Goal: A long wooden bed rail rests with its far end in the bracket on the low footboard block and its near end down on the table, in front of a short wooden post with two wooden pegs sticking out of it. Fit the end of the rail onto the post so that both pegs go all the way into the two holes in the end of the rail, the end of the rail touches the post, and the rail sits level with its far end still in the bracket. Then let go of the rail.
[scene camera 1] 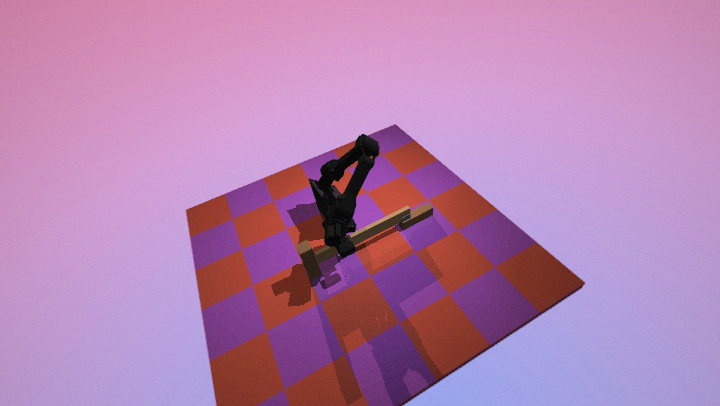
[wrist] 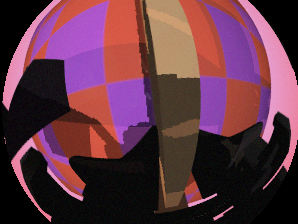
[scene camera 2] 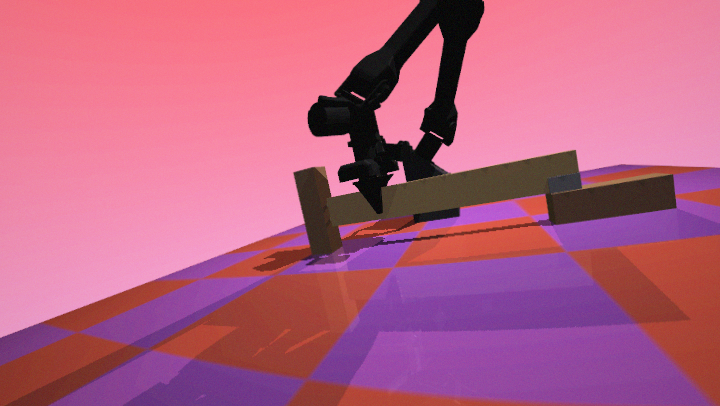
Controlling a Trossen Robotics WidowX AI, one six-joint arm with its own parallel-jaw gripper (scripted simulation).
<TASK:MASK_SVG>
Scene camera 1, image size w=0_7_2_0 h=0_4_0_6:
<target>long wooden rail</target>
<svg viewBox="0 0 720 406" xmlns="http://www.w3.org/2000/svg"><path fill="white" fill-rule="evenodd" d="M336 247L326 246L315 251L318 263L320 264L339 254ZM410 207L406 206L346 237L355 246L402 222L402 218L410 214Z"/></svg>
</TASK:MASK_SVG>
